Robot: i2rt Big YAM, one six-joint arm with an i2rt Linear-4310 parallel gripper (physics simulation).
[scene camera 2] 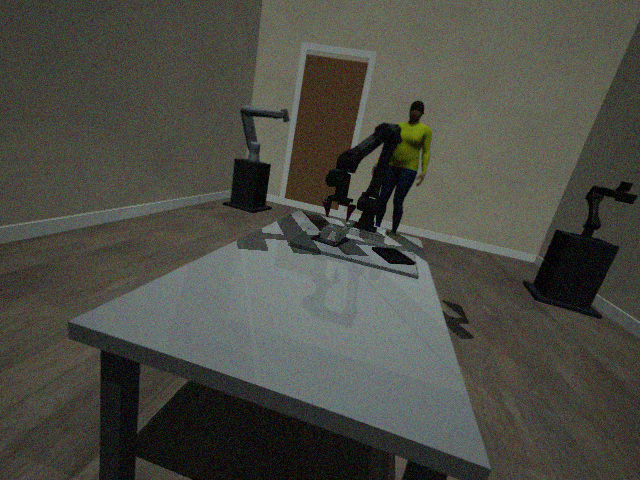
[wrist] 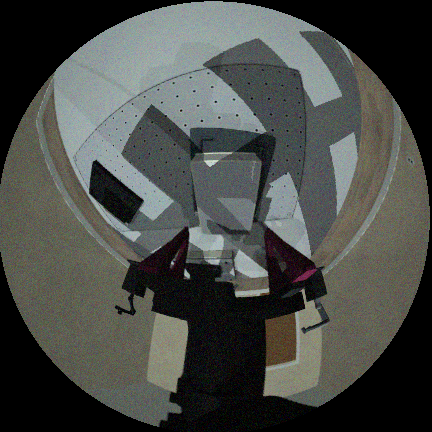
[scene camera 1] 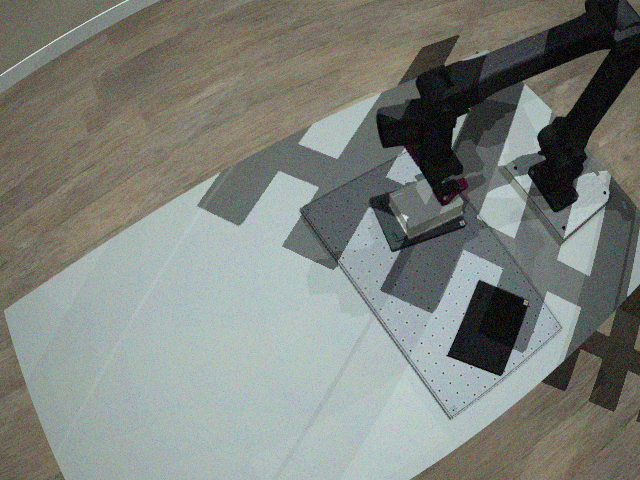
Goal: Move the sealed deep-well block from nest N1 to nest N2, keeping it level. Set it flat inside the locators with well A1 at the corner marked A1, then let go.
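Frame: origin at the arm's base, x ahead, y left, z up, level; millimetres.
Seen in the pictures: gripper, between the fingertips: (scene camera 2: 337, 219) (wrist: 227, 230) (scene camera 1: 432, 184); arm's base, origin of its link: (scene camera 2: 364, 228) (wrist: 203, 268) (scene camera 1: 552, 186).
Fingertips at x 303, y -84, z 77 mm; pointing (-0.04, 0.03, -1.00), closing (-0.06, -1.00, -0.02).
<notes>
Pixels of each thing's middle, then the offset from my fingertips to it. Level surfaces: height alone.
- sealed deep-well block, middle of its body: (wrist: 225, 196) (scene camera 1: 427, 204) (scene camera 2: 334, 232) 7 mm ahead, 2 mm left, 61 mm down
- dark nest N1, middle of its body: (wrist: 228, 179) (scene camera 1: 418, 212) (scene camera 2: 331, 238) 22 mm ahead, 4 mm right, 88 mm down
- Nest N2, middle of its body: (scene camera 1: 490, 327) (wrist: 109, 196) (scene camera 2: 392, 255) 15 mm ahead, 279 mm left, 88 mm down
- perforated plate, middle of its body: (scene camera 1: 439, 272) (wrist: 158, 170) (scene camera 2: 355, 250) 45 mm ahead, 123 mm left, 102 mm down
- pale table, height of its surface: 109 mm down
The sealed deep-well block (scene camera 1: 424, 210) (scene camera 2: 333, 234) (wrist: 225, 185), a pale box with shadow across its top, sits in the dark nest N1 (scene camera 1: 381, 205) (wrist: 231, 135). It looks level. A small pale tag shows at one N1 corner in scene camera 1; the block's well A1 cannot be made out. Nest N2 (scene camera 1: 488, 328) (scene camera 2: 393, 255) (wrist: 115, 192) is black and holds no block; a small pale tag marks one corner. My gripper (scene camera 1: 433, 186) (scene camera 2: 338, 218) (wrist: 227, 230) is open and empty, above the block, its red fingers wide apart near the block's arm-side end in the wrist view.
Both nests stand on a perforated plate (scene camera 1: 439, 372) (wrist: 200, 95) on the pale table (scene camera 1: 206, 335) (scene camera 2: 258, 320). The arm's base stands on a mounting plate (scene camera 1: 591, 206) beside it. Strong shadows cross the plate. A person (scene camera 2: 412, 147) and two other robots on pedestals stand beyond the table.
</notes>
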